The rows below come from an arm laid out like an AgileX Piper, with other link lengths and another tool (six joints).
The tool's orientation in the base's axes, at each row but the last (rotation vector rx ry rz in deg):
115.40, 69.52, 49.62
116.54, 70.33, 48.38
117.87, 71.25, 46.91
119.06, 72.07, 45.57
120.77, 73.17, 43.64
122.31, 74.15, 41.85
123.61, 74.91, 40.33
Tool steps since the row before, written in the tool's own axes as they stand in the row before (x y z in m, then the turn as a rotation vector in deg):
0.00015, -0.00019, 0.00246, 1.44, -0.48, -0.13
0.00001, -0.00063, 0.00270, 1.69, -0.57, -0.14
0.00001, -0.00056, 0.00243, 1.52, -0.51, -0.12
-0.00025, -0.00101, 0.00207, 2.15, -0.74, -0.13
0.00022, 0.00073, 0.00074, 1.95, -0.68, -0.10
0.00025, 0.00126, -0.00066, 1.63, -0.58, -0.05
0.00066, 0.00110, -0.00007, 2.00, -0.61, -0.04
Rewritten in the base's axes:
0.00190, -0.00022, -0.00157, 0.18, 1.51, 0.01
0.00176, -0.00022, -0.00213, 0.22, 1.78, 0.00
0.00153, -0.00019, -0.00196, 0.20, 1.60, 0.00
0.00086, -0.00018, -0.00214, 0.30, 2.26, -0.04
0.00104, -0.00021, 0.00005, 0.28, 2.05, -0.06
0.00042, -0.00017, 0.00137, 0.25, 1.71, -0.08
0.00091, 0.00016, 0.00089, 0.39, 2.05, -0.05

